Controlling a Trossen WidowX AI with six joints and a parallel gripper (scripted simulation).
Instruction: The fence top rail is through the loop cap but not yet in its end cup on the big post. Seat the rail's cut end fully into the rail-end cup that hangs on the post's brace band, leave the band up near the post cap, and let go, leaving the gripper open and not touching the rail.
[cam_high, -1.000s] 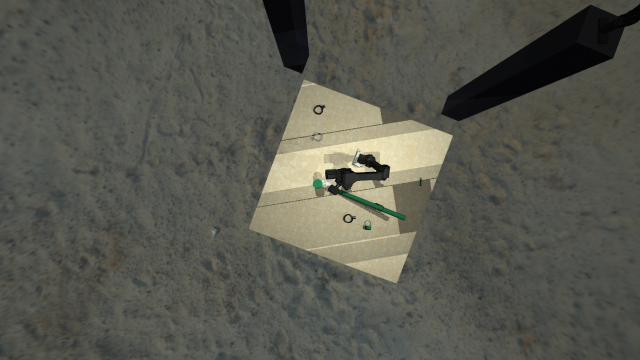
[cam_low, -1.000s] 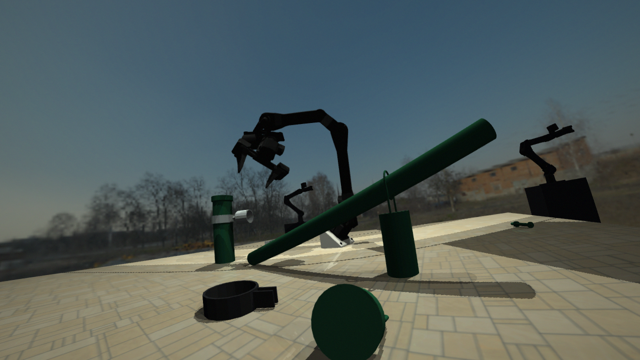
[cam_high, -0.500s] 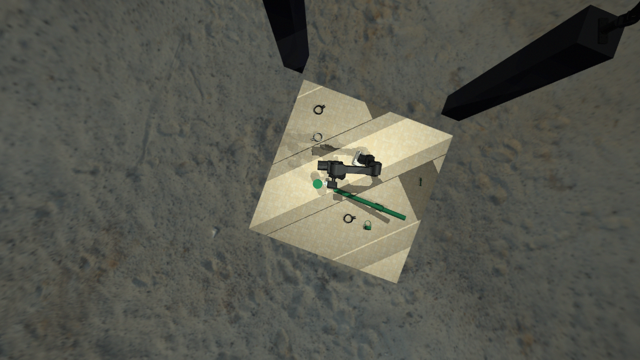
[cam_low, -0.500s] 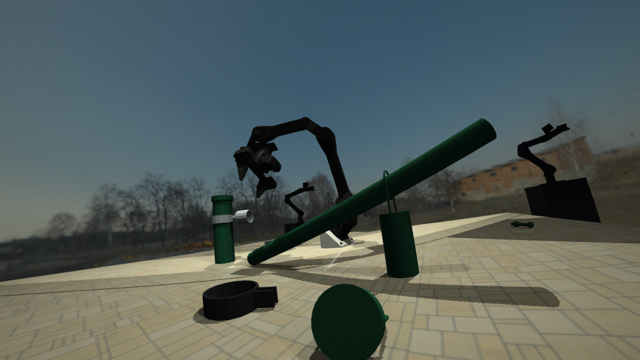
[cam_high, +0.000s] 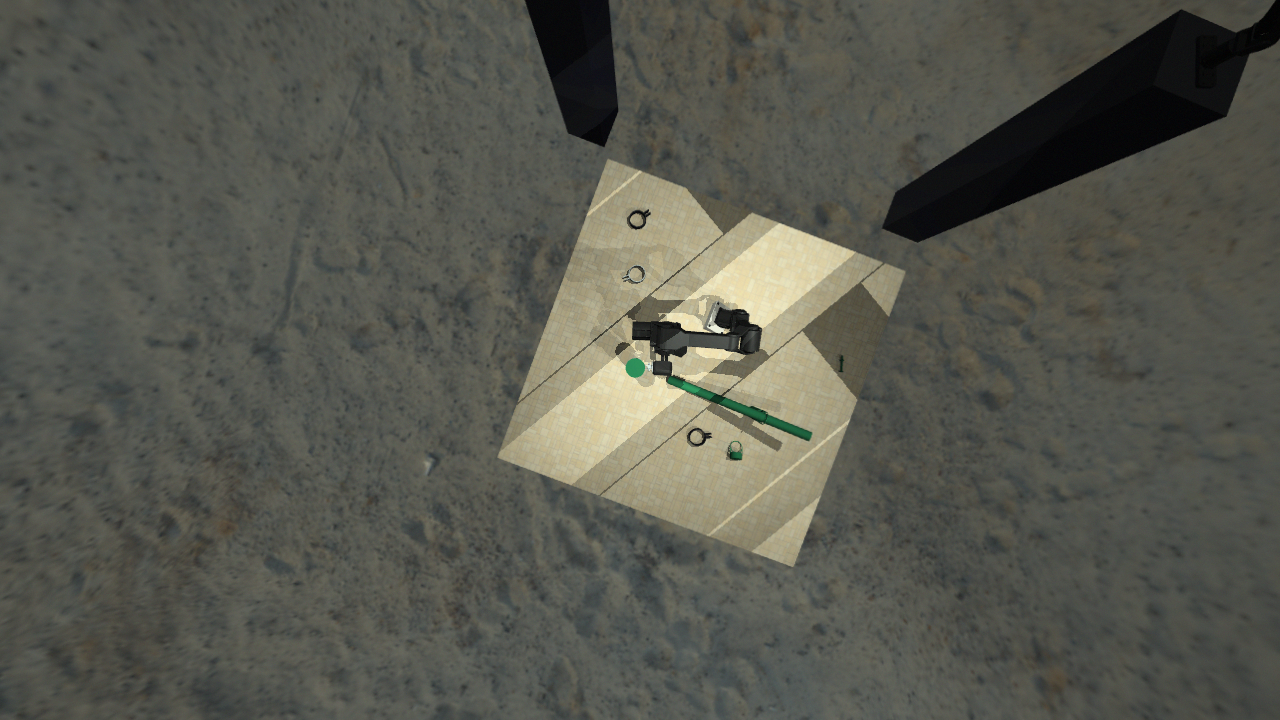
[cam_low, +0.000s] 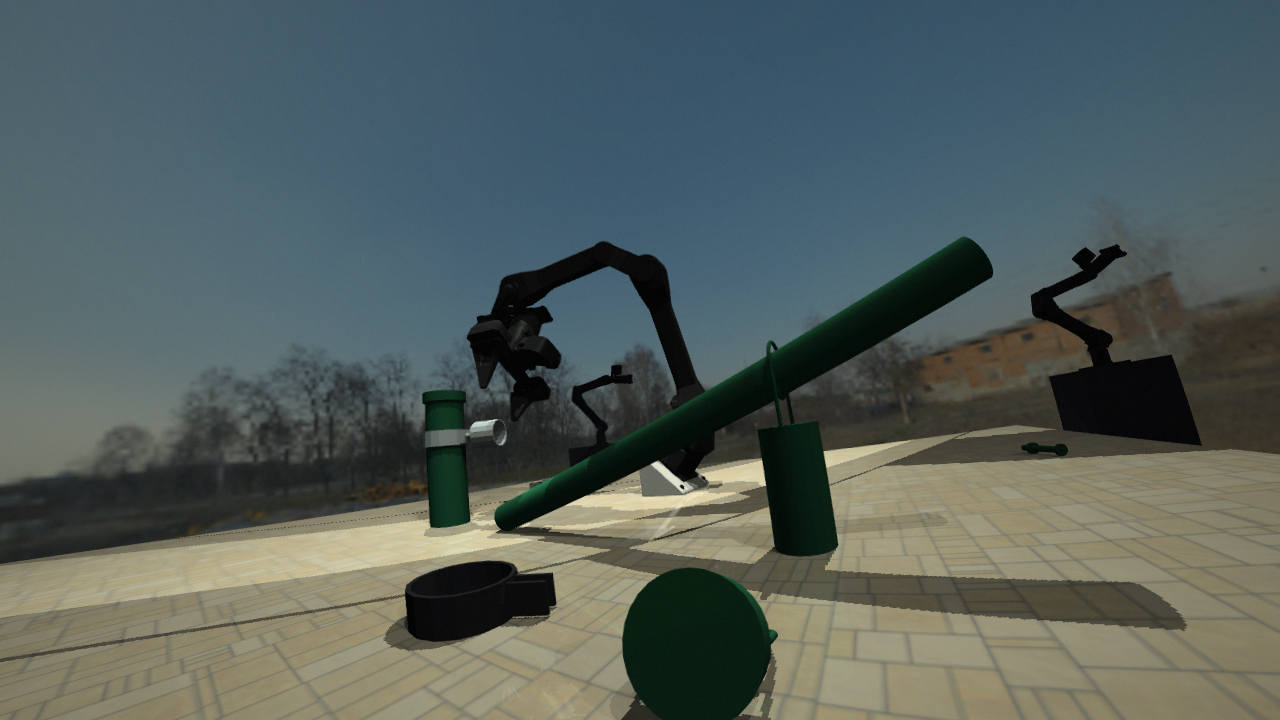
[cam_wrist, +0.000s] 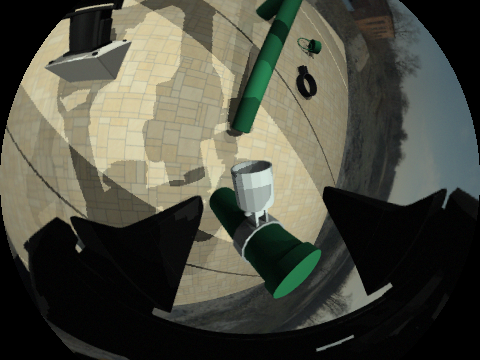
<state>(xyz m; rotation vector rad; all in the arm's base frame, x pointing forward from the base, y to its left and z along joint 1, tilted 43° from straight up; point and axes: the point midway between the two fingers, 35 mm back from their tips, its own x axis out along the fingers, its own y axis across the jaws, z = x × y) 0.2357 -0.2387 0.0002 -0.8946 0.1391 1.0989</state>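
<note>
The rail-end cup is 40 mm below my gripper tip, 30 mm ahead of it and 10 mm to the right of it. The rest, counted from my gripper tip: green bolt (700 mm to the left, 250 mm behind, 170 mm below); short green post (430 mm to the left, 70 mm below, 50 mm ahead).
</note>
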